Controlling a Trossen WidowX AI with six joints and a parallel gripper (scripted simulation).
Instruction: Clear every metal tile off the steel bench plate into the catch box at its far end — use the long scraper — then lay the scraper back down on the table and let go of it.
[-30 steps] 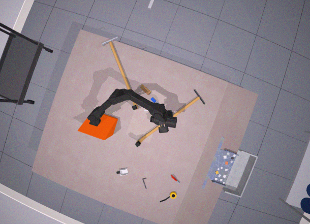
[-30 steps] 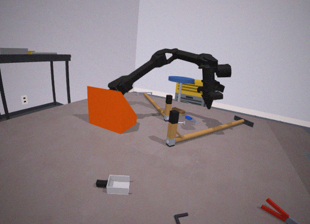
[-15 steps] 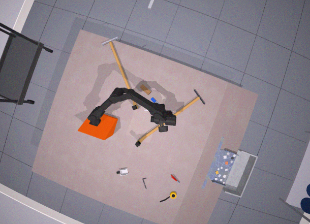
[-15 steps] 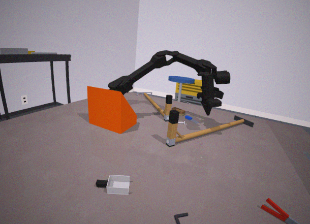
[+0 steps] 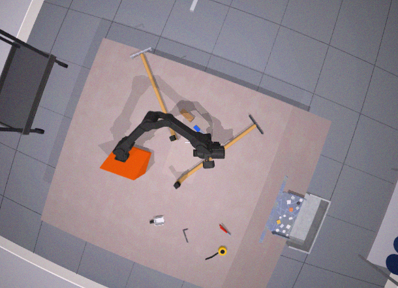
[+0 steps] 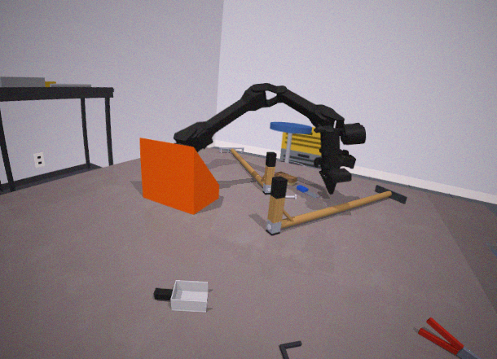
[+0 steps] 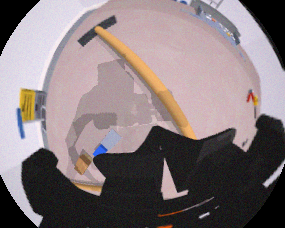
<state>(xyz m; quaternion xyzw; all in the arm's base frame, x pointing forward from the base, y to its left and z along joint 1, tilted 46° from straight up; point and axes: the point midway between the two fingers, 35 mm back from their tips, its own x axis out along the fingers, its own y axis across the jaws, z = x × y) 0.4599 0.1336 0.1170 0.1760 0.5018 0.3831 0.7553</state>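
Now: the long scraper 5 cm ahead of my gripper tip, 2 cm above it and 1 cm to the right of it. From my gripper tip the other things lie so: wooden block: 19 cm behind, 16 cm to the left, 3 cm below; then blue tool: 9 cm to the left, 9 cm behind, 4 cm below; then wooden scraper: 39 cm behind, 22 cm to the left, 2 cm above.
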